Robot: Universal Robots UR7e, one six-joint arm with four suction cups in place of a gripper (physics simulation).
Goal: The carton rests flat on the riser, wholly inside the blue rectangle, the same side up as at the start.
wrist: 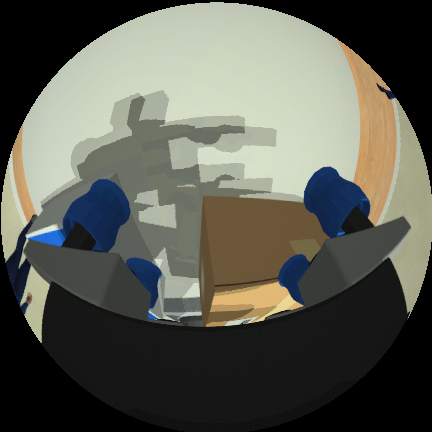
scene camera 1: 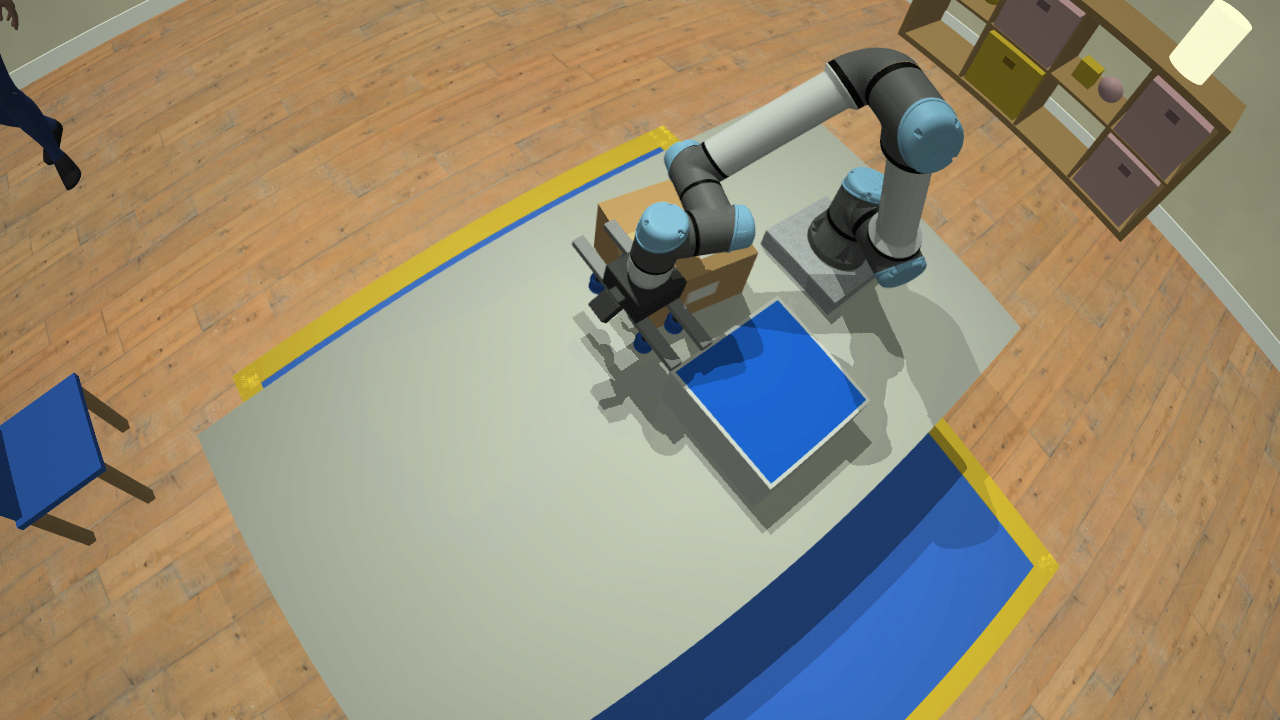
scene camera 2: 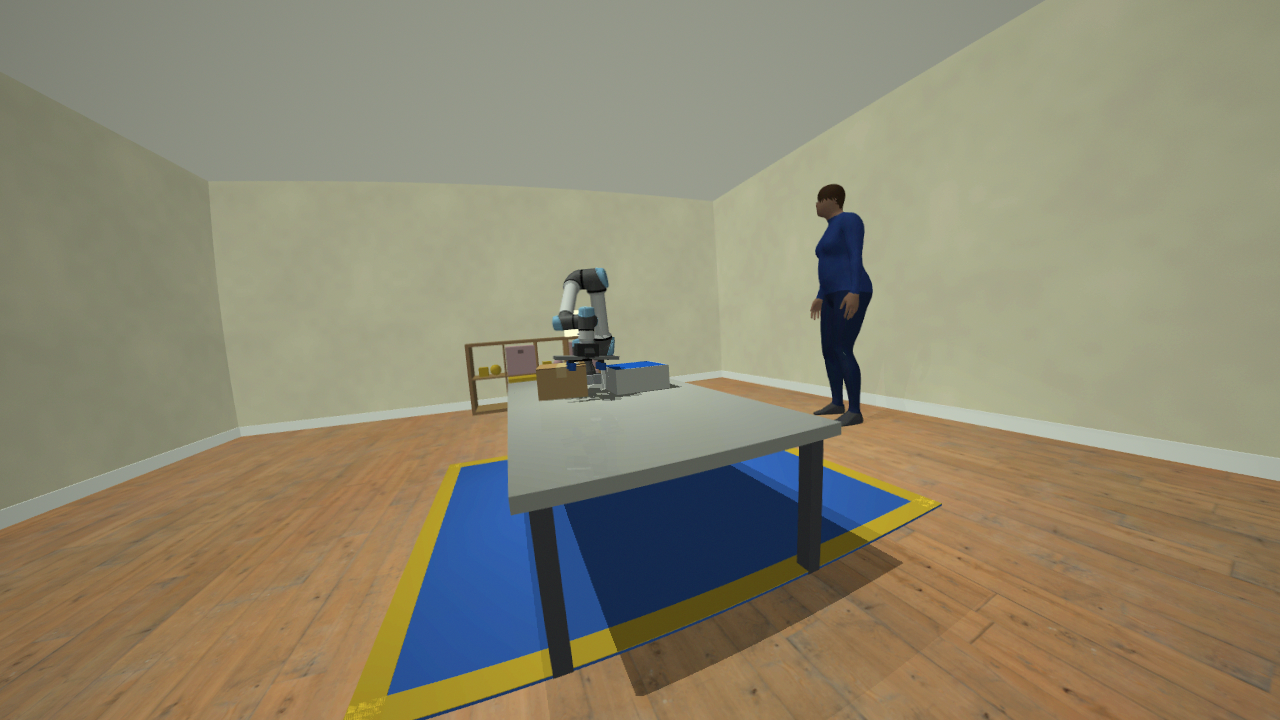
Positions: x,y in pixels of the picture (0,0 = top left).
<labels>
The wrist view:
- my suction head: 101,210
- brown carton: 244,241, gripped by my suction head
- riser: 47,227, on the table
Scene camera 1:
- brown carton: 712,278
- riser: 765,396
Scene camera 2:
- brown carton: 554,381
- riser: 624,378
</labels>
